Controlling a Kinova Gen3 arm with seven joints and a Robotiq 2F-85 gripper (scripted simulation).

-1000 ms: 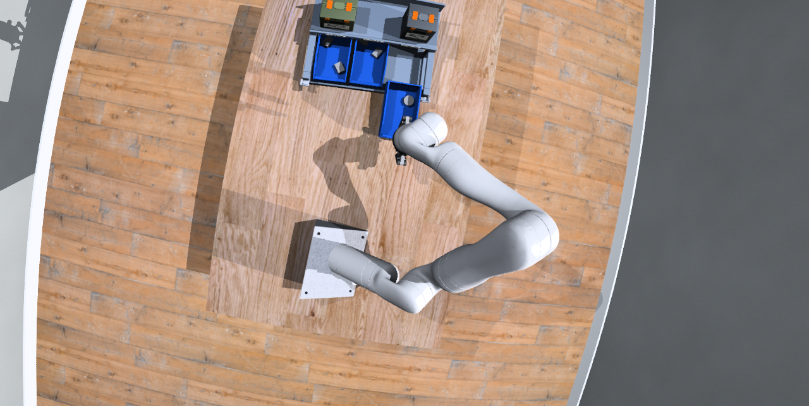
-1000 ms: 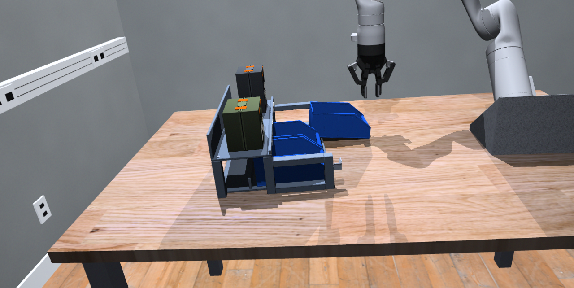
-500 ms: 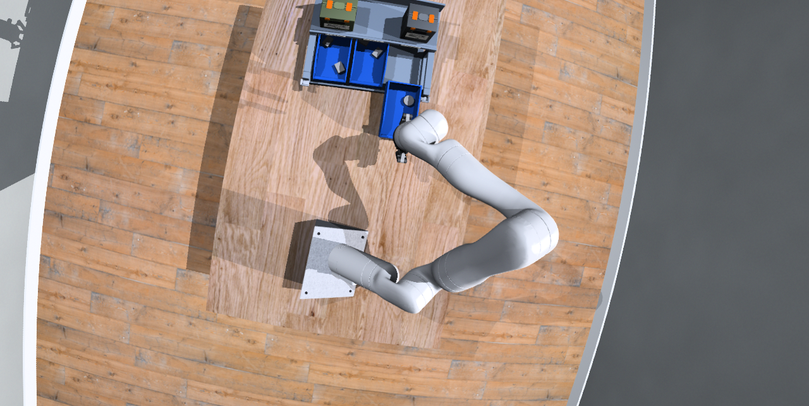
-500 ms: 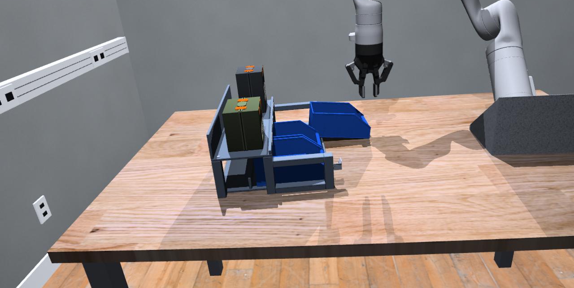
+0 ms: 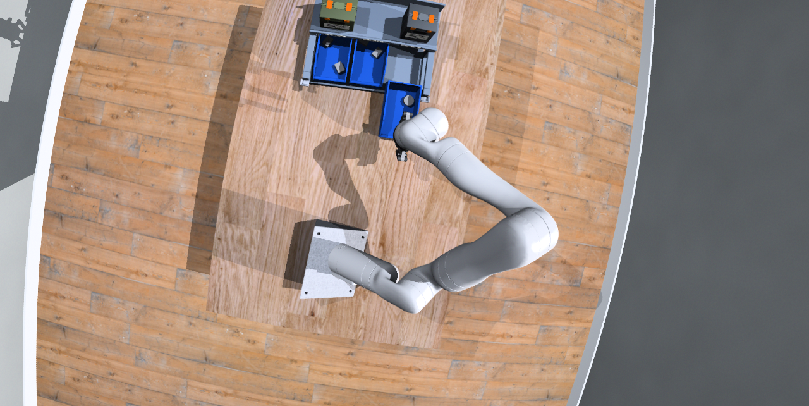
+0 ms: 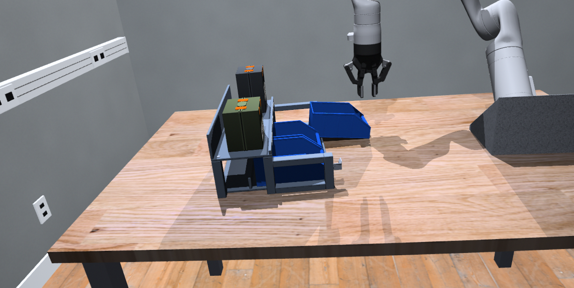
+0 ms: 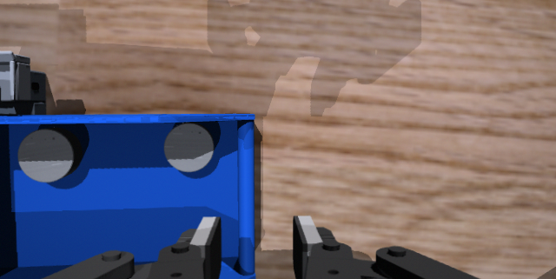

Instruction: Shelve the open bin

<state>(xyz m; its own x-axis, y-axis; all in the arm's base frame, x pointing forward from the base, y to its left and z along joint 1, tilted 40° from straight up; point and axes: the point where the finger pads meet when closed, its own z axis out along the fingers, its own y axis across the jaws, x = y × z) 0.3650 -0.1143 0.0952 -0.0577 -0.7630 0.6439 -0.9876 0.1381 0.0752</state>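
The round grey part is 12 cm ahead of my hand, 3 cm to the right of it and 10 cm below it. From my hand the other things lie so: green box 35 cm ahead, 20 cm to the left, 2 cm above; dark box 33 cm ahead, 3 cm to the right, 3 cm above; shelf 27 cm ahead, 10 cm to the left, 6 cm below.
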